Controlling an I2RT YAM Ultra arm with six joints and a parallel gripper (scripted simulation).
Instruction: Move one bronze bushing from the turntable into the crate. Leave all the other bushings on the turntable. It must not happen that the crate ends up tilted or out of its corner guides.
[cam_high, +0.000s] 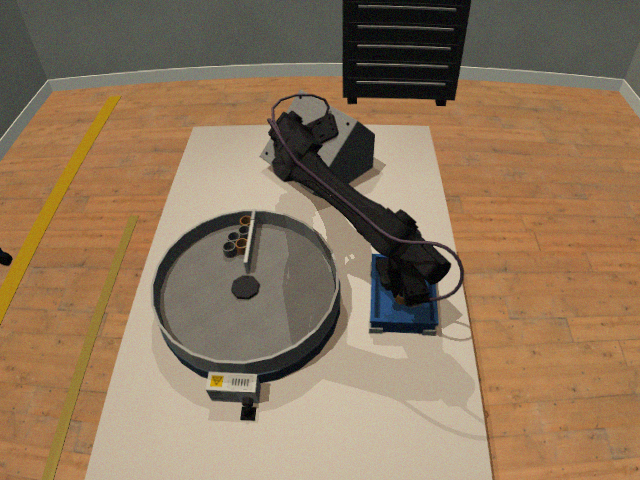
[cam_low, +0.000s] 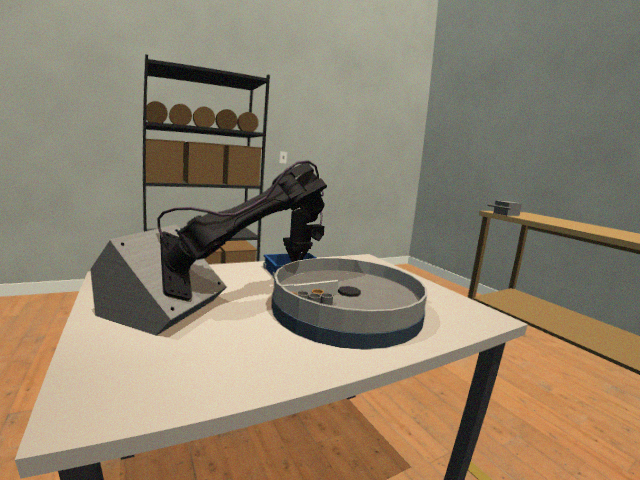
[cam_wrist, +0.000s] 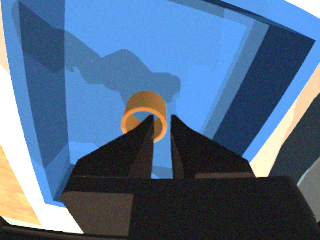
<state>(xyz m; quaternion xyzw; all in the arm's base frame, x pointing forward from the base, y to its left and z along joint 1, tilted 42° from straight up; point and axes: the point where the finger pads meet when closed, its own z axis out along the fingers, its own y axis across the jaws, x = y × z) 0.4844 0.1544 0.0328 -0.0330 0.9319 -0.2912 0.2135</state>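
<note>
The blue crate is 10 mm to the left of my hand and 10 mm below it. Also, from my hand: grey turntable (330 mm to the right, 80 mm behind, 20 mm above).
</note>
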